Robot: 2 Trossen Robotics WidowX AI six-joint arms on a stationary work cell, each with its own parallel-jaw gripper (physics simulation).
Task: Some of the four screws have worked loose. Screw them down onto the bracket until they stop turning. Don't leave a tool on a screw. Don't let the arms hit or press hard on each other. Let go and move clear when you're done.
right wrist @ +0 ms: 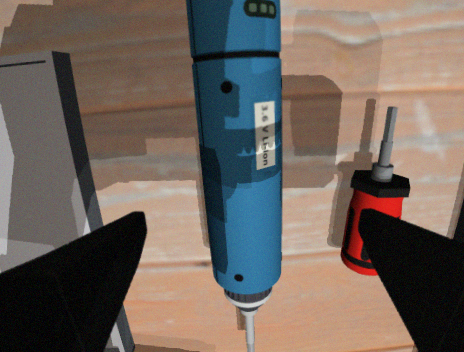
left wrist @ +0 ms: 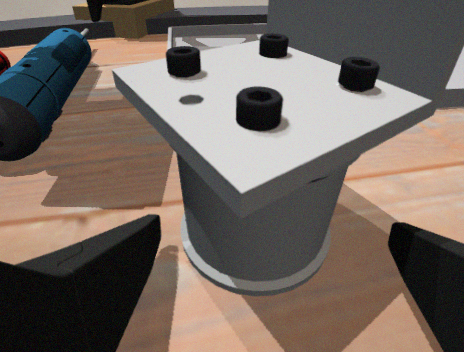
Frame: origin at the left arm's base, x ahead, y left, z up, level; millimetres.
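Where they show: left gripper, fingertip midpoint: (left wrist: 275,230); right gripper, fingertip midpoint: (right wrist: 253,220) (left wrist: 34,25); right arm's base, link origin: (left wrist: 124,0).
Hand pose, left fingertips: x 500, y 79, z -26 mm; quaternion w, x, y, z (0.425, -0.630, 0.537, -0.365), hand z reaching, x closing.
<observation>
Things, the pixels of their top centre, and the offset from my left fingertips. "spot": a spot on its surface instead.
- bracket's pale square plate, surface spot: (left wrist: 310,125) spot: 16 mm back, 4 mm right, 55 mm up
- grey round post, top centre: (left wrist: 266,86) 9 mm ahead, 9 mm left, 52 mm up
- blue power screwdriver, top centre: (right wrist: 245,228) (left wrist: 49,39) 131 mm ahead, 193 mm left, 30 mm up
- red hex screwdriver, top centre: (right wrist: 391,204) 100 mm ahead, 263 mm left, 18 mm up
- upright dark grey panel, surface spot: (left wrist: 345,30) spot: 28 mm ahead, 13 mm right, 66 mm up
- grey flat-sided object, surface spot: (right wrist: 35,100) spot: 114 mm ahead, 65 mm left, 7 mm down
- tan block, surface spot: (left wrist: 132,20) spot: 290 mm ahead, 205 mm left, 11 mm up
The bracket's pale square plate (left wrist: 310,125) sits on a grey round post (left wrist: 255,240) in the left wrist view. Four black socket-head screws stand in it: front (left wrist: 259,108), left (left wrist: 183,62), back (left wrist: 273,46) and right (left wrist: 358,74). How far each is seated is unclear. My left gripper (left wrist: 275,230) is open and empty, in front of the post. A blue power screwdriver (left wrist: 55,75) (right wrist: 245,150) lies on the table. My right gripper (right wrist: 253,220) is open above it, one finger on each side, holding nothing. A red hex screwdriver (right wrist: 382,200) lies beside it, partly behind the right finger.
An upright dark grey panel (left wrist: 345,30) rises behind the plate. A grey flat-sided object (right wrist: 35,100) lies left of the blue screwdriver in the right wrist view. A tan block (left wrist: 132,20) and a dark rail (left wrist: 215,16) are at the back, with a black pointed tip (left wrist: 95,10) beside the block.
</observation>
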